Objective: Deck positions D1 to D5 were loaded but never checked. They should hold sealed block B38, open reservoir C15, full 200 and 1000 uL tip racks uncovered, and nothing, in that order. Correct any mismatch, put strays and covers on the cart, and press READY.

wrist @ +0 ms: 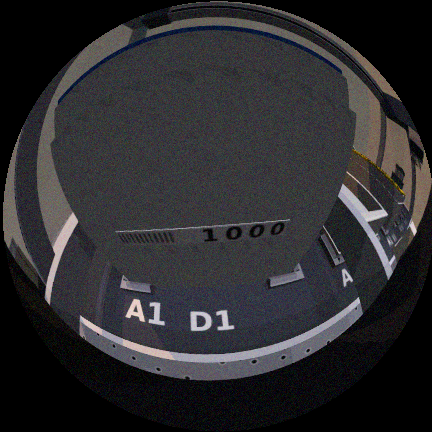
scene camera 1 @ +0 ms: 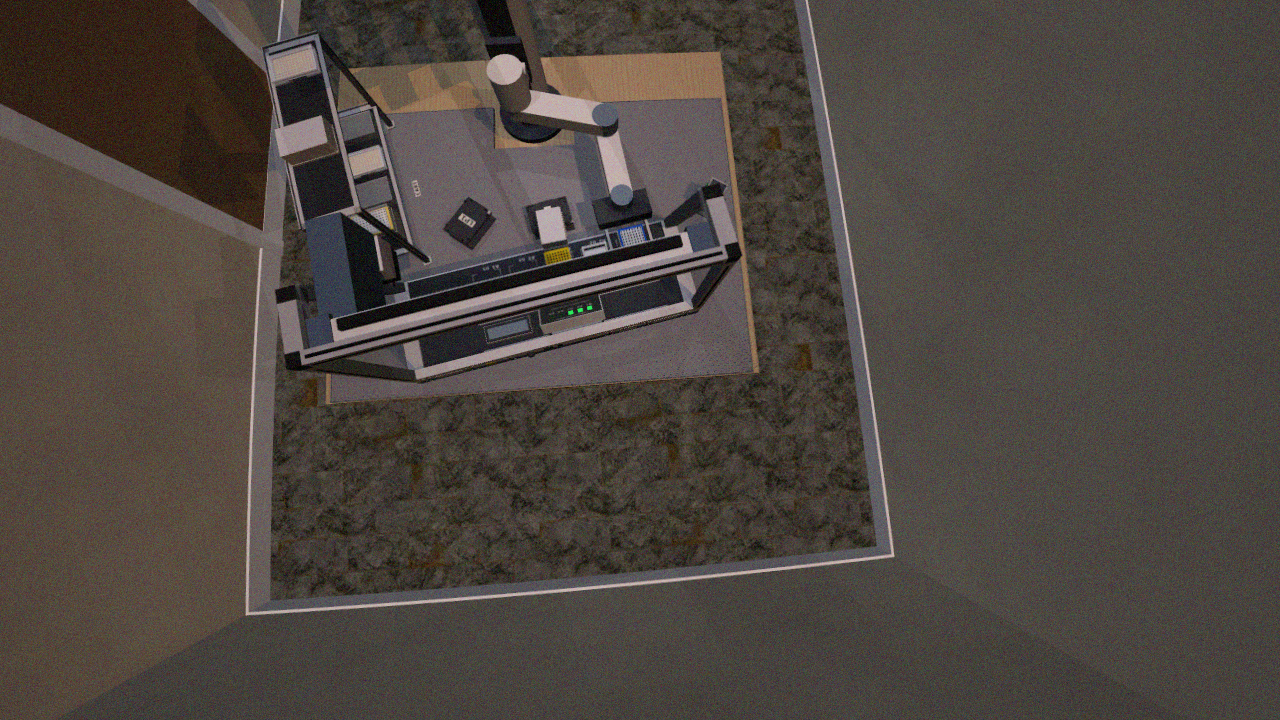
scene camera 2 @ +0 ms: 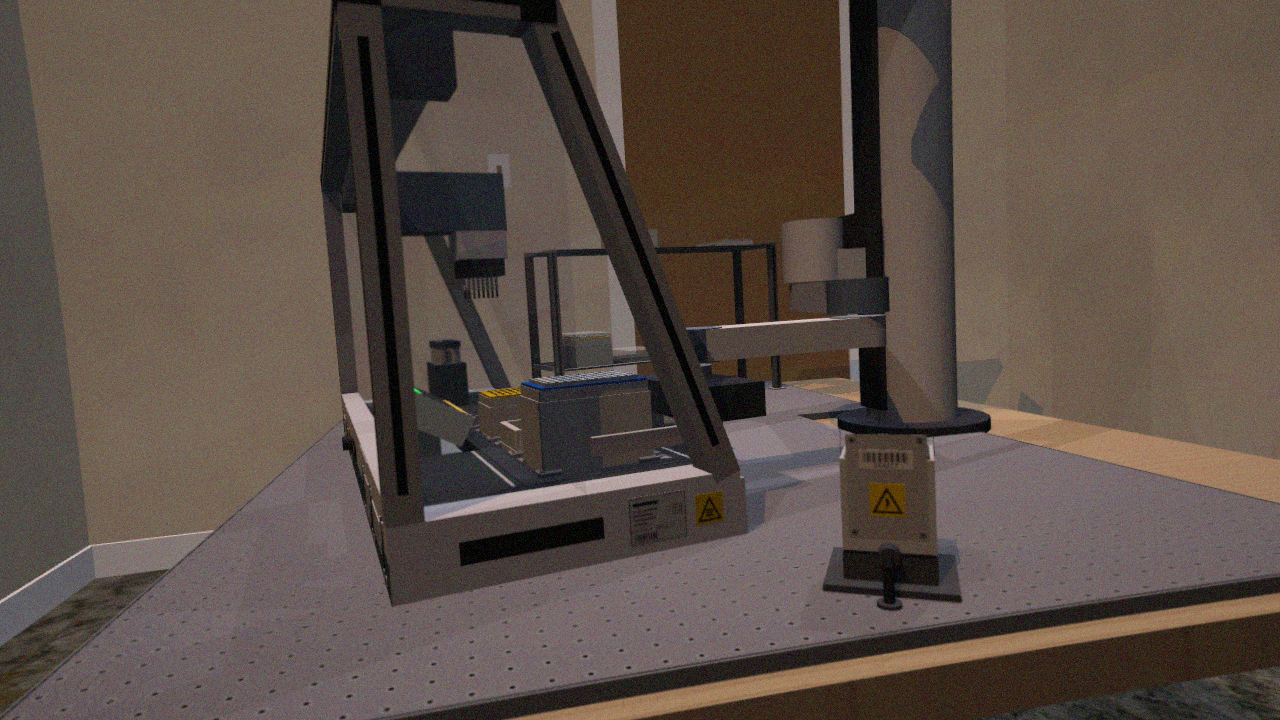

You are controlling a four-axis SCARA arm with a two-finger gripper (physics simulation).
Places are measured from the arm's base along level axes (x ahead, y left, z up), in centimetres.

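Pixels of known places: gripper, fingertip midpoint: point(scene camera 2: 570, 437); arm's base, origin of the base link: point(scene camera 2: 911, 426).
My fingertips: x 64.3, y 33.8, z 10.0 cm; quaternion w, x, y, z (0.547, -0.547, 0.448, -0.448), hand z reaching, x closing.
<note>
Ahead of a thing's pixels: the offset from my fingertips to its middle.
A blue-topped rack marked 1000 {dx -1.8, dy -0.2, dz +1.9 cm} point(scene camera 1: 631, 234) point(scene camera 2: 586, 416) point(wrist: 200, 150) stands at D1, its face filling much of the wrist view. My gripper point(wrist: 208, 189) is open and low around this rack, one finger along each side; the rack hides parts of the fingers. A white open-looking tray {dx +0.5, dy -12.4, dz -1.4 cm} point(scene camera 1: 593, 246) stands at D2. A yellow-topped rack {dx +2.8, dy -24.5, dz +0.1 cm} point(scene camera 1: 557, 256) point(scene camera 2: 499, 394) point(wrist: 377, 169) stands at D3. No labware shows at the two positions to its left in the overhead view. The status panel point(scene camera 1: 571, 312) point(scene camera 2: 443, 418) shows three green lights. The READY button cannot be made out.
The shelf cart {dx -32.8, dy -87.2, dz +9.1 cm} point(scene camera 1: 362, 85) point(scene camera 2: 738, 313) at the left carries pale labware and a grey-white box {dx -26.6, dy -85.5, dz +28.4 cm} point(scene camera 1: 306, 138). A dark labelled square block {dx -19.0, dy -56.9, dz -5.7 cm} point(scene camera 1: 463, 234) and a white-topped item {dx -12.8, dy -27.3, dz -1.2 cm} point(scene camera 1: 550, 222) lie behind the deck. The frame point(scene camera 1: 716, 219) point(scene camera 2: 626, 210) and a pipette head point(scene camera 2: 480, 266) surround the deck.
</note>
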